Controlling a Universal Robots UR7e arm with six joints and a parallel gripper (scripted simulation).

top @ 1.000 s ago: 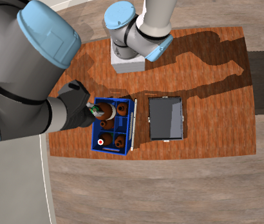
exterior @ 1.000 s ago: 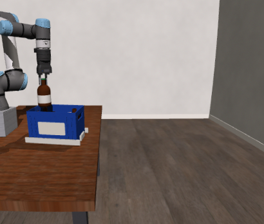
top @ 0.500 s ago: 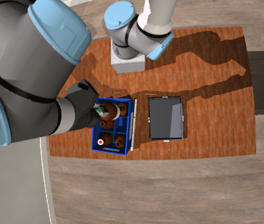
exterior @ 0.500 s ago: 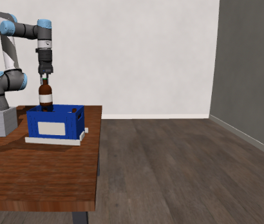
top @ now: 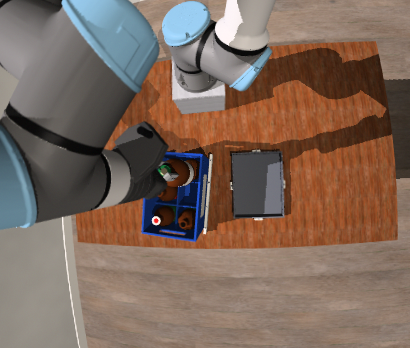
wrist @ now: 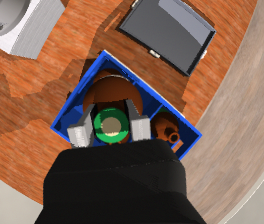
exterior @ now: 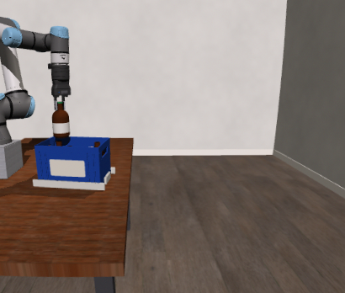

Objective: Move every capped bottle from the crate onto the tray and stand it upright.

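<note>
My hand is 60 mm above the green-capped bottle. Round my hand: brown bottle: 240 mm below, 160 mm ahead, 20 mm to the right; then blue crate: 240 mm below, 70 mm ahead, 50 mm to the right; then red-capped bottle: 240 mm below, 150 mm ahead, 120 mm to the right.
</note>
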